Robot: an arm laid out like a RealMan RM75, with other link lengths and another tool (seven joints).
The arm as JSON. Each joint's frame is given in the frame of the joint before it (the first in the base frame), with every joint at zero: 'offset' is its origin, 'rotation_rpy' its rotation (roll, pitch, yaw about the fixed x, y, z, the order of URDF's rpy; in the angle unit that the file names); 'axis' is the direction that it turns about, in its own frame. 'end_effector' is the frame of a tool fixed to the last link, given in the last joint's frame.
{
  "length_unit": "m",
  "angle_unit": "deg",
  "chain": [
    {
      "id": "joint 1",
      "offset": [
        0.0,
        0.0,
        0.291
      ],
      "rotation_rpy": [
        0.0,
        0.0,
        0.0
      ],
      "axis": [
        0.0,
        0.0,
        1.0
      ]
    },
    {
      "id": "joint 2",
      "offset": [
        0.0,
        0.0,
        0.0
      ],
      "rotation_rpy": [
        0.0,
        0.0,
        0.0
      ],
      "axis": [
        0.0,
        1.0,
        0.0
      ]
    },
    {
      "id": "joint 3",
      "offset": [
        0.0,
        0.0,
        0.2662
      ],
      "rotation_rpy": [
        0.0,
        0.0,
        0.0
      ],
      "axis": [
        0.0,
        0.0,
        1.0
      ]
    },
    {
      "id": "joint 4",
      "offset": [
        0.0,
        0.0,
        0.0
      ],
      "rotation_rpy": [
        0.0,
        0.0,
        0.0
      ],
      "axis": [
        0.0,
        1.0,
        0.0
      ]
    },
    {
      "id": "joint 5",
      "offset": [
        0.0,
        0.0,
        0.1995
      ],
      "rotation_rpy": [
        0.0,
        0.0,
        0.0
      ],
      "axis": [
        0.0,
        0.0,
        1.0
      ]
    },
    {
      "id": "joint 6",
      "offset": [
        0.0,
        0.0,
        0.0
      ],
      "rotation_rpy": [
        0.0,
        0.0,
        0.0
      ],
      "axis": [
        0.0,
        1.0,
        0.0
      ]
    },
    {
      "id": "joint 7",
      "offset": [
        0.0,
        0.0,
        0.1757
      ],
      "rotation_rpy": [
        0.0,
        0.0,
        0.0
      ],
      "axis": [
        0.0,
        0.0,
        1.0
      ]
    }
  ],
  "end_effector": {
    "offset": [
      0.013,
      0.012,
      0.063
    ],
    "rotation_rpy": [
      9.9,
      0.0,
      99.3
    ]
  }
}
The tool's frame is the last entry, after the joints.
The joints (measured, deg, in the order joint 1, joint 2, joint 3, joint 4, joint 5, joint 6, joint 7), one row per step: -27.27, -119.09, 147.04, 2.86, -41.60, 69.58, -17.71; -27.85, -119.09, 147.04, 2.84, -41.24, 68.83, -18.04; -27.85, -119.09, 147.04, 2.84, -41.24, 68.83, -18.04; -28.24, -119.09, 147.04, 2.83, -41.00, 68.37, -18.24; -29.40, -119.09, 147.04, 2.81, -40.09, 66.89, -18.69; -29.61, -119.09, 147.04, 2.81, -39.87, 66.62, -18.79; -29.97, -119.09, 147.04, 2.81, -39.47, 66.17, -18.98; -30.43, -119.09, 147.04, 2.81, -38.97, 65.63, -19.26; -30.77, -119.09, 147.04, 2.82, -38.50, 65.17, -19.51; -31.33, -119.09, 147.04, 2.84, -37.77, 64.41, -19.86; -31.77, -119.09, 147.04, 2.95, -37.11, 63.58, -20.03; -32.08, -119.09, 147.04, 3.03, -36.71, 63.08, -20.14; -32.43, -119.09, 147.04, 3.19, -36.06, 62.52, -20.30; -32.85, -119.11, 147.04, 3.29, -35.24, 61.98, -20.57; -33.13, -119.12, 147.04, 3.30, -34.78, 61.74, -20.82; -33.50, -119.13, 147.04, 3.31, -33.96, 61.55, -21.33; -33.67, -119.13, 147.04, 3.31, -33.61, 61.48, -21.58; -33.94, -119.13, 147.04, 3.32, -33.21, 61.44, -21.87; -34.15, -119.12, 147.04, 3.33, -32.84, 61.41, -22.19; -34.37, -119.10, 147.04, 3.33, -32.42, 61.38, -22.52
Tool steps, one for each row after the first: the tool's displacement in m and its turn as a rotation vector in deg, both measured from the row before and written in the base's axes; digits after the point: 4 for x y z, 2 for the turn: 0.0016, 0.0026, -0.0024, -0.60, 0.23, -0.01; 0.0000, 0.0000, 0.0000, 0.00, 0.00, 0.00; 0.0012, 0.0017, -0.0015, -0.38, 0.15, -0.05; 0.0035, 0.0046, -0.0054, -1.23, 0.74, -0.22; 0.0007, 0.0007, -0.0011, -0.27, 0.15, -0.06; 0.0013, 0.0012, -0.0020, -0.47, 0.24, -0.12; 0.0017, 0.0015, -0.0024, -0.59, 0.26, -0.16; 0.0012, 0.0009, -0.0022, -0.53, 0.23, -0.10; 0.0019, 0.0015, -0.0035, -0.82, 0.43, -0.17; 0.0012, 0.0011, -0.0035, -0.74, 0.52, -0.09; 0.0011, 0.0008, -0.0021, -0.45, 0.30, -0.10; 0.0018, 0.0005, -0.0031, -0.66, 0.35, -0.24; 0.0022, 0.0003, -0.0036, -0.79, 0.38, -0.33; 0.0015, 0.0004, -0.0018, -0.45, 0.14, -0.21; 0.0026, -0.0001, -0.0027, -0.76, 0.09, -0.39; 0.0012, 0.0000, -0.0011, -0.33, 0.02, -0.17; 0.0021, 0.0003, -0.0012, -0.37, -0.01, -0.30; 0.0016, 0.0001, -0.0010, -0.35, -0.05, -0.21; 0.0016, 0.0001, -0.0010, -0.38, -0.01, -0.24
